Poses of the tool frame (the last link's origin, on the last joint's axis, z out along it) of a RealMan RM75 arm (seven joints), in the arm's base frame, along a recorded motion.
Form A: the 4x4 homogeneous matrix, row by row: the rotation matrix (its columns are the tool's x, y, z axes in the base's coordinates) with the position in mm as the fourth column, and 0 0 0 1 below. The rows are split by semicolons.
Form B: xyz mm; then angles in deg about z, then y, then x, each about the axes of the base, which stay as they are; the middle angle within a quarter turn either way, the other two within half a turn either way. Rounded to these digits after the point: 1 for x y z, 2 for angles. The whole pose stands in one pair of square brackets.
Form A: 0.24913, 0.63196, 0.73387, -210.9; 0.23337, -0.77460, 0.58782, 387.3; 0.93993, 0.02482, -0.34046, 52.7; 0, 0, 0, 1
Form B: [-210.9, 387.3, 52.7, -68.48, 47.21, -120.08]
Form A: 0.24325, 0.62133, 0.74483, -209.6; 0.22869, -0.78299, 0.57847, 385.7; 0.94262, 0.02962, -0.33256, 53.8; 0, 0, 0, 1
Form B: [-209.6, 385.7, 53.8, -68.62, 48.14, -119.89]
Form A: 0.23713, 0.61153, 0.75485, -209.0; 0.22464, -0.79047, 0.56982, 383.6; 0.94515, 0.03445, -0.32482, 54.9; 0, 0, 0, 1
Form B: [-209.0, 383.6, 54.9, -68.81, 49.01, -119.68]
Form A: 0.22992, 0.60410, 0.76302, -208.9; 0.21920, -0.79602, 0.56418, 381.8; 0.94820, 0.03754, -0.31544, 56.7; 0, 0, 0, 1
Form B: [-208.9, 381.8, 56.7, -69.16, 49.73, -119.21]
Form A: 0.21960, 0.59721, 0.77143, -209.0; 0.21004, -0.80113, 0.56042, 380.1; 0.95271, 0.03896, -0.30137, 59.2; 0, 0, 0, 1
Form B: [-209.0, 380.1, 59.2, -69.81, 50.48, -118.27]
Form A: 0.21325, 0.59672, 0.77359, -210.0; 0.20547, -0.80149, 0.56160, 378.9; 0.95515, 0.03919, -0.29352, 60.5; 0, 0, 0, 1
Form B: [-210.0, 378.9, 60.5, -70.33, 50.68, -117.59]
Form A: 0.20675, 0.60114, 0.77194, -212.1; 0.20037, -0.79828, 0.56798, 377.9; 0.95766, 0.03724, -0.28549, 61.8; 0, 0, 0, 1
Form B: [-212.1, 377.9, 61.8, -71.02, 50.53, -116.69]
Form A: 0.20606, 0.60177, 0.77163, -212.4; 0.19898, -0.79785, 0.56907, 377.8; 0.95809, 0.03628, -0.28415, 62.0; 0, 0, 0, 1
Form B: [-212.4, 377.8, 62.0, -71.10, 50.50, -116.53]
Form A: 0.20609, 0.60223, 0.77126, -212.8; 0.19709, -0.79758, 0.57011, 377.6; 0.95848, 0.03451, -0.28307, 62.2; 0, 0, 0, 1
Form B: [-212.8, 377.6, 62.2, -71.11, 50.47, -116.41]
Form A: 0.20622, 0.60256, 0.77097, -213.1; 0.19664, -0.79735, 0.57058, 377.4; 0.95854, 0.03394, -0.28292, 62.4; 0, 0, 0, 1
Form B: [-213.1, 377.4, 62.4, -71.11, 50.44, -116.37]
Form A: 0.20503, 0.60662, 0.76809, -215.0; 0.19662, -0.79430, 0.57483, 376.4; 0.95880, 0.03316, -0.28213, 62.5; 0, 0, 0, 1
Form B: [-215.0, 376.4, 62.5, -71.33, 50.18, -116.14]
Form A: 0.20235, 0.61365, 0.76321, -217.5; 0.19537, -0.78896, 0.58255, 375.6; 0.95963, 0.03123, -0.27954, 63.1; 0, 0, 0, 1
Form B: [-217.5, 375.6, 63.1, -71.75, 49.75, -115.63]
